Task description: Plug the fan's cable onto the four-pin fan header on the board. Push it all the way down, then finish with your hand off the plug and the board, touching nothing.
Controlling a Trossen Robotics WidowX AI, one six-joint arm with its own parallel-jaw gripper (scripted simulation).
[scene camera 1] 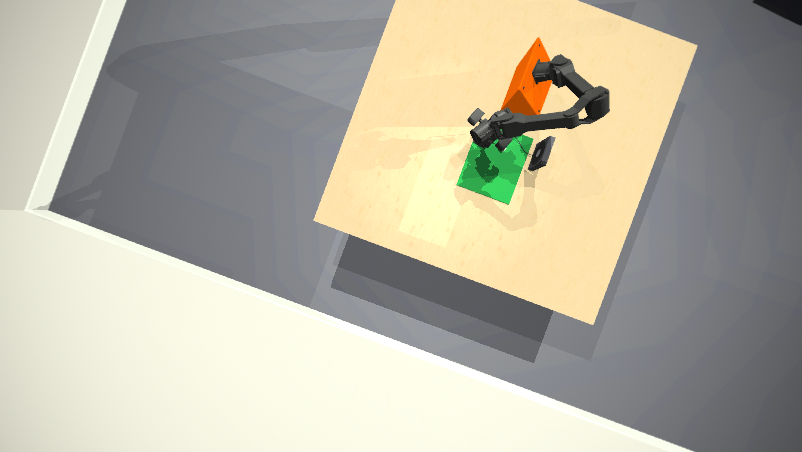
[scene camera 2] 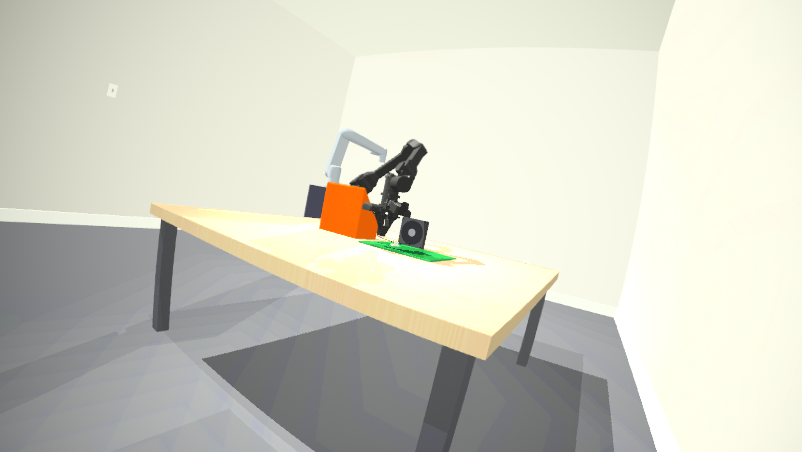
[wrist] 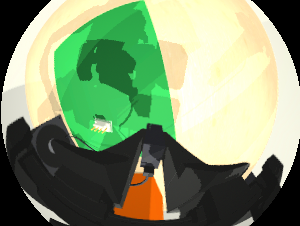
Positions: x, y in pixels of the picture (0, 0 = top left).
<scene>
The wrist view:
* my gripper: 153, 133
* dark fan cable plug: 154, 143
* dark square fan: 53, 128
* green board: 111, 68
</scene>
